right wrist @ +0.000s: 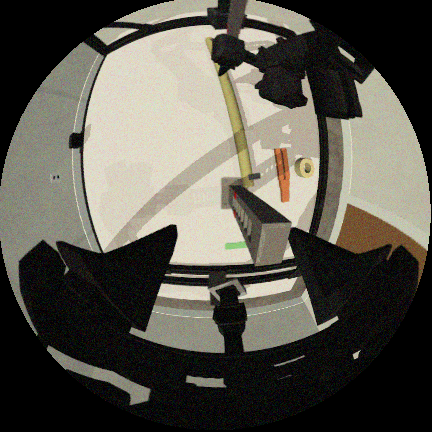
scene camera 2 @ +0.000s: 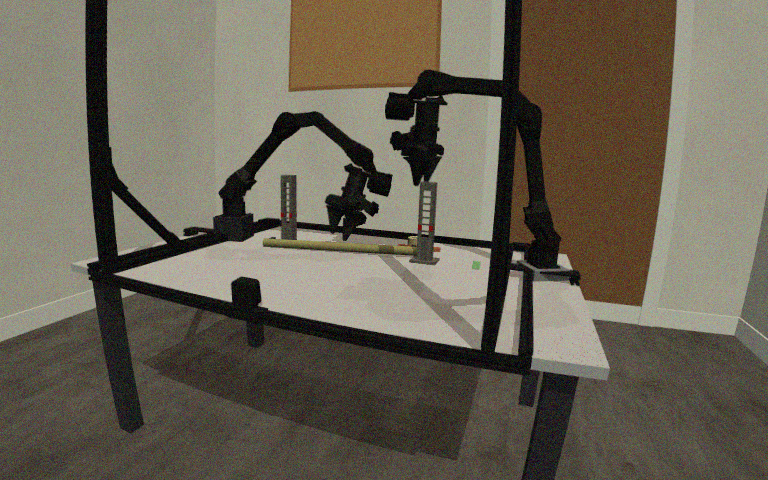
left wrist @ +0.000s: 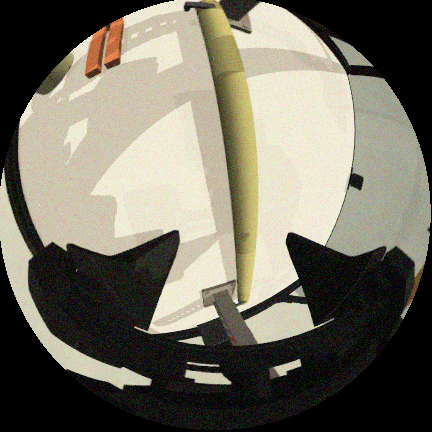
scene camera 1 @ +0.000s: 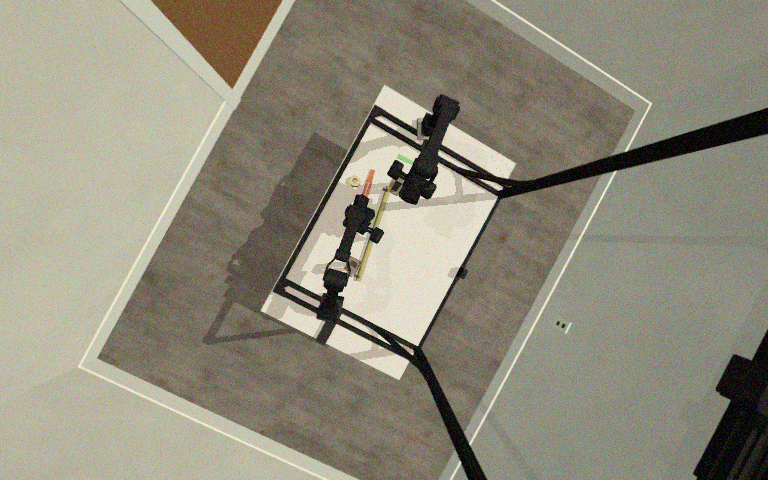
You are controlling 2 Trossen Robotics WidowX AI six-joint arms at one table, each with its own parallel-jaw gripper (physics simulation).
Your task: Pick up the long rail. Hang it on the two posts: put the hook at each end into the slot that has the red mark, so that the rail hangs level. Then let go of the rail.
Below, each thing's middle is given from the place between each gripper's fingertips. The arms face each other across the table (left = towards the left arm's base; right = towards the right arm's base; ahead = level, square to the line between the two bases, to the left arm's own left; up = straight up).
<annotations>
Now: left hand 20 mm past the olive rail [scene camera 2: 267, 242], 10 mm to the left of it and 20 mm above it.
Right now the olive rail is 240 mm to the left of my right hand, 190 mm below it and 20 mm ahead of it.
</annotations>
